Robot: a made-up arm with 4 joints.
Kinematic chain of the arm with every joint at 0, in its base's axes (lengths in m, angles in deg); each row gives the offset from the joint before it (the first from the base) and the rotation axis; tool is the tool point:
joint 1: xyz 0 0 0.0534 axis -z
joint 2: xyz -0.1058 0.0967 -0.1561 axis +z
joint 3: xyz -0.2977 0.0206 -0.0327 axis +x
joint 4: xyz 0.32 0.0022 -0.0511 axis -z
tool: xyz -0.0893 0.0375 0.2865
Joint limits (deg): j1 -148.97..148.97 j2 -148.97..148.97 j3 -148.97..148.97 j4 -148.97..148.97
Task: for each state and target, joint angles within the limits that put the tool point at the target. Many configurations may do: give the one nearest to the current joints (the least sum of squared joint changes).
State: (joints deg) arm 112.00 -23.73 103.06 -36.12
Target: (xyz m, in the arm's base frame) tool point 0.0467 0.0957 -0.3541
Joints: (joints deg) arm 118.72 16.77 133.05 -80.17
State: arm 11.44 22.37 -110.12 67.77
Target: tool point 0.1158 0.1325 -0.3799
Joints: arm 52.97 -8.64 -143.78 88.61
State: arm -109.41 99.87 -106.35 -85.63
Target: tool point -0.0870 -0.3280 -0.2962
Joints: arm -96.41 74.74 -148.97 -80.15
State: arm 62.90 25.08 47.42 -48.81
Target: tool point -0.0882 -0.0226 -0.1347
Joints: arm 95.93 51.10 76.55 -59.41
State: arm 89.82 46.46 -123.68 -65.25
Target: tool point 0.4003 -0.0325 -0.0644
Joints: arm 133.91 28.64 -92.37 -81.76
